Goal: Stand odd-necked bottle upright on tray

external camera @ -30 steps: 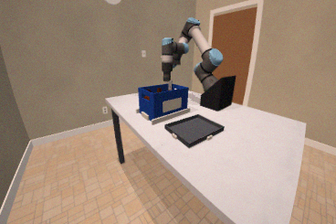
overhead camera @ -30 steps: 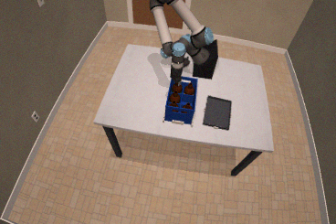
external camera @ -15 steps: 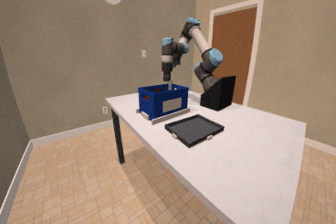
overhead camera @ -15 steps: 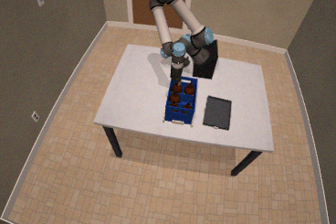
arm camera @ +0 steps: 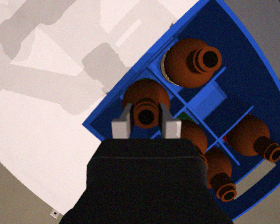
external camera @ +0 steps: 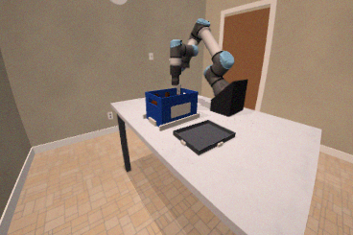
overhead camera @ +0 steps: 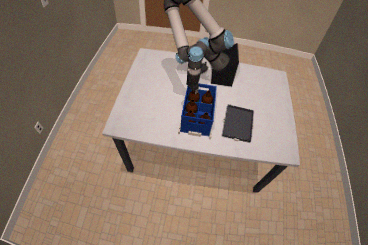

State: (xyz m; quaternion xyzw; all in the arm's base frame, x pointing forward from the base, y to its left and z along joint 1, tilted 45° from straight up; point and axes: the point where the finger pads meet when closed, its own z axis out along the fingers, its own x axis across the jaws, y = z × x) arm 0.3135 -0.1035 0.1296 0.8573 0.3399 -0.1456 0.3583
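Right now my hand is 90 mm short of the blue crate, 40 mm to the right of it and 80 mm above it. The rest, counted from my hand: dark tray (110 mm ahead, 320 mm to the left, 150 mm below); then bottle (180 mm ahead, 10 mm to the right, 70 mm below).
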